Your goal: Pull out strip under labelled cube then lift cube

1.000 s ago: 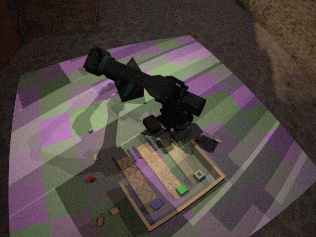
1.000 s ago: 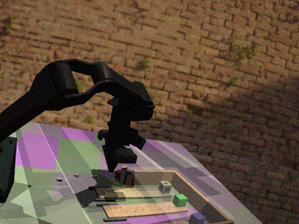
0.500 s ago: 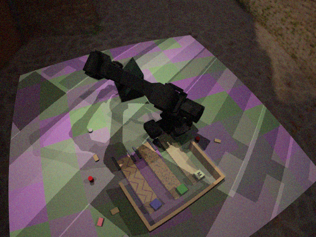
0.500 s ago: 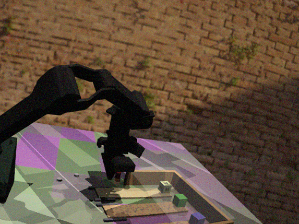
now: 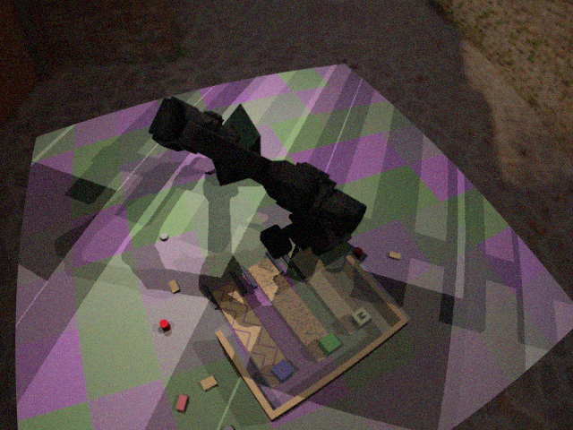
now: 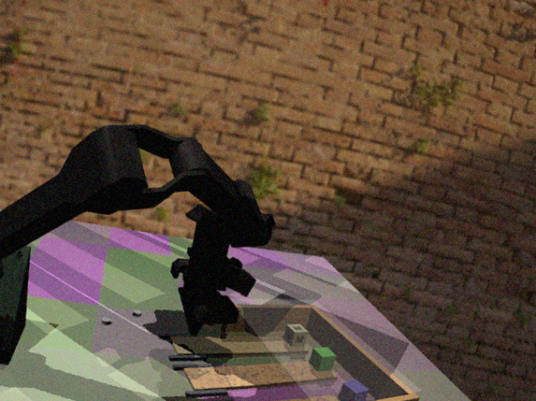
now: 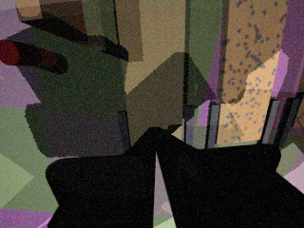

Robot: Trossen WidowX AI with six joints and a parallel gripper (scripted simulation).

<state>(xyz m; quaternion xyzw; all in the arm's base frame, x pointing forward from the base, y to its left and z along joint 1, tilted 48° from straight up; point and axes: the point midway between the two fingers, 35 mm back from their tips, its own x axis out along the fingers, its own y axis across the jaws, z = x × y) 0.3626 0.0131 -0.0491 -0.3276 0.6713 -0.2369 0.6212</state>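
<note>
Now: gripper tip 9 cm short of the strip, 2 cm above it and 1 cm to the right of it.
</note>
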